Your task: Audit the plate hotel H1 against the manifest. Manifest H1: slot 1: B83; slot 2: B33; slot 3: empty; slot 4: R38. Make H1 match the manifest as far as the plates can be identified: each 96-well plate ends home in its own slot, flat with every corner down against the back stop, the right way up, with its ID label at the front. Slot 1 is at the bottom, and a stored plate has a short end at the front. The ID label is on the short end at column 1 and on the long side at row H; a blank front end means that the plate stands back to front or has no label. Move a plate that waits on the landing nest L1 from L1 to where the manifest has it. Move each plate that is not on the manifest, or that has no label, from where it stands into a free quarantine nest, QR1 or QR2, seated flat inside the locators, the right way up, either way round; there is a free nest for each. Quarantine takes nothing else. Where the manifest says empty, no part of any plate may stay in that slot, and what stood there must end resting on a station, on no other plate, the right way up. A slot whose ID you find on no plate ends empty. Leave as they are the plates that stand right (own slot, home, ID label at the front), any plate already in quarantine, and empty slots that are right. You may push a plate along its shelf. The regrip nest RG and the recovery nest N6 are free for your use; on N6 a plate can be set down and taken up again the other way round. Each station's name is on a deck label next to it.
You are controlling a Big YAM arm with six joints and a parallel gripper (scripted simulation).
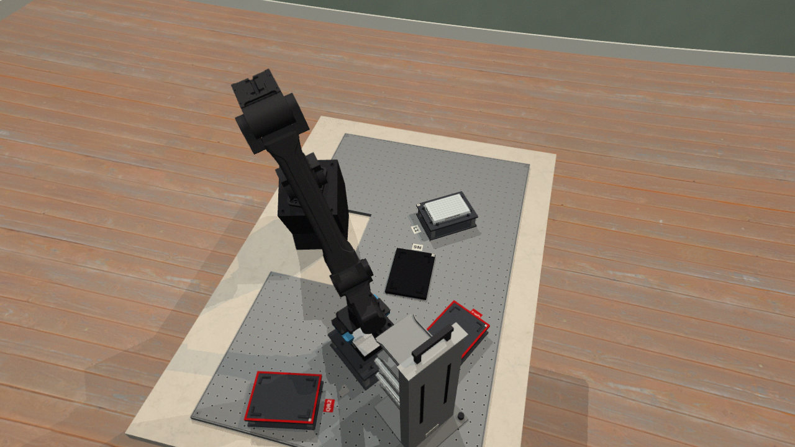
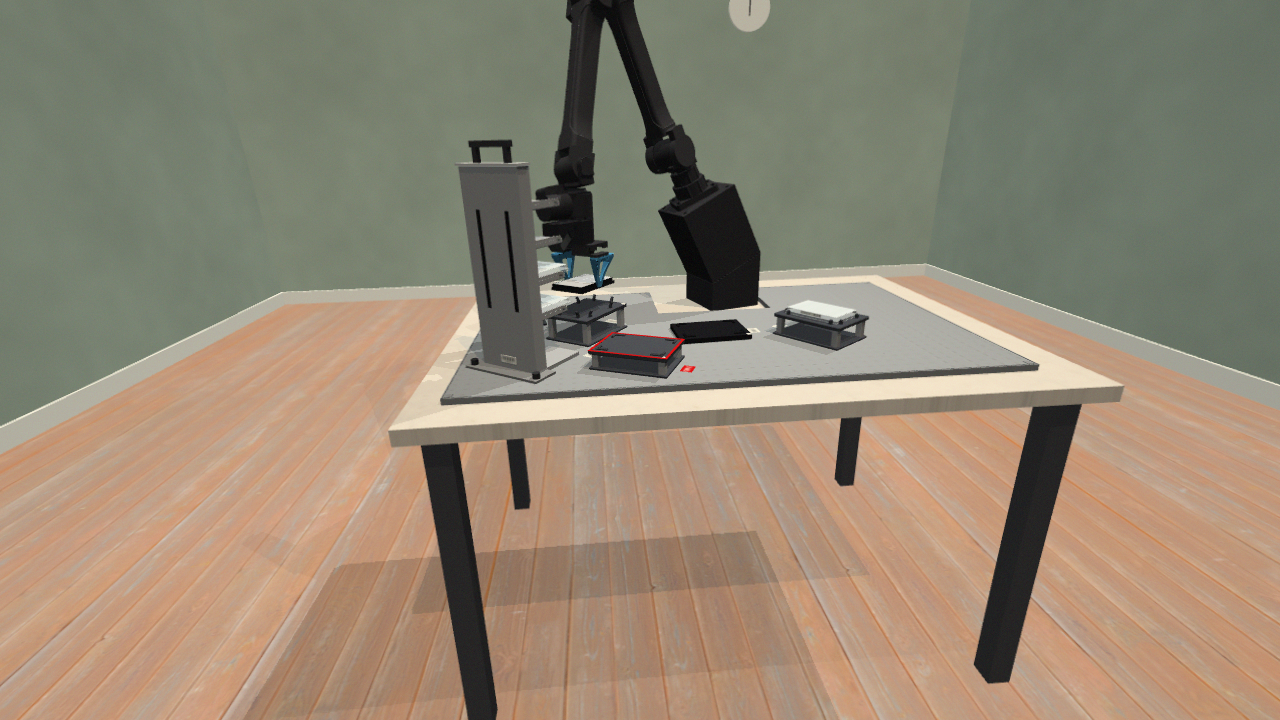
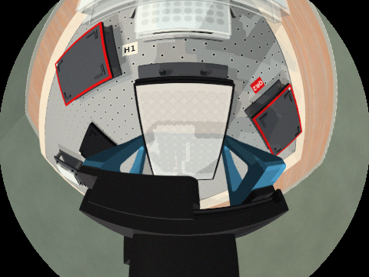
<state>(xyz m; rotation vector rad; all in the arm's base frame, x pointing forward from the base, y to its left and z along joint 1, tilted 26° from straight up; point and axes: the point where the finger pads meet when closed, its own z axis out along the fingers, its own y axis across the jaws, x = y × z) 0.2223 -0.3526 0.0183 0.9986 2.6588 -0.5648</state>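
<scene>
My hand is 220 mm short of the red-edged quarantine nest QR1, 90 mm above it and 80 mm to the right of it. From my hand the other things lie so: H1 deck label: 150 mm ahead, 120 mm below, 10 mm to the right; red-edged quarantine nest QR2: 170 mm behind, 160 mm to the right, 90 mm below; regrip nest RG: 70 mm below.
</scene>
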